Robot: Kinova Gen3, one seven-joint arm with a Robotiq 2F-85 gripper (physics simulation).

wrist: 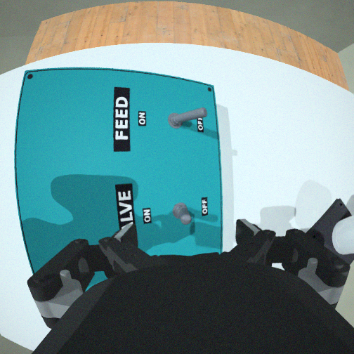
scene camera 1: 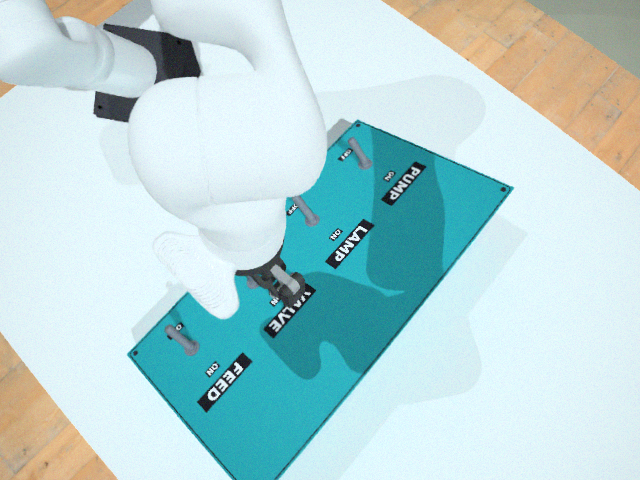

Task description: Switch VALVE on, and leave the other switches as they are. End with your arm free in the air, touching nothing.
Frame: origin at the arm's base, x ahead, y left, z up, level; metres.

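Seen in the pictures: arm's base, origin of its link: (scene camera 1: 131, 71).
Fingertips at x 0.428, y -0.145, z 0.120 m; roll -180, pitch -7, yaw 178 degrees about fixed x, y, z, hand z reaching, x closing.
Pixels of each thing's top centre, then the offset from my fingertips to it. "pt": a spot on its surface instead. Level surfaces: height alone.
- FEED lever, a spot on its surface: (scene camera 1: 181, 339) pt dz -0.068, dx -0.020, dy -0.119 m
- LAMP lever, a spot on its surface: (scene camera 1: 306, 210) pt dz -0.069, dx -0.011, dy +0.119 m
- PUMP lever, a spot on its surface: (scene camera 1: 360, 153) pt dz -0.069, dx -0.008, dy +0.238 m
- white table, height of its surface: dz -0.179 m
The VALVE lever (wrist: 183, 214) is grey and foreshortened in the wrist view, its tip toward the camera and slightly right of its base. It does not reach over its OFF label (wrist: 204, 206) or its ON label (wrist: 146, 215); its exact tilt is hard to tell. In the scene view its base (scene camera 1: 252, 282) shows beside the gripper and the rest is hidden. My gripper (scene camera 1: 283, 293) (wrist: 186, 233) is open and empty, its fingers wide apart on either side of the lever in the wrist view. The FEED lever (scene camera 1: 181, 339) (wrist: 189, 116) leans to OFF.
The LAMP lever (scene camera 1: 306, 210) and PUMP lever (scene camera 1: 360, 153) lean to OFF. The teal panel (scene camera 1: 330, 403) (wrist: 75, 125) lies on the white table (scene camera 1: 516, 361) (wrist: 280, 130). The arm (scene camera 1: 227, 144) hangs over the panel's upper left edge in the scene view.
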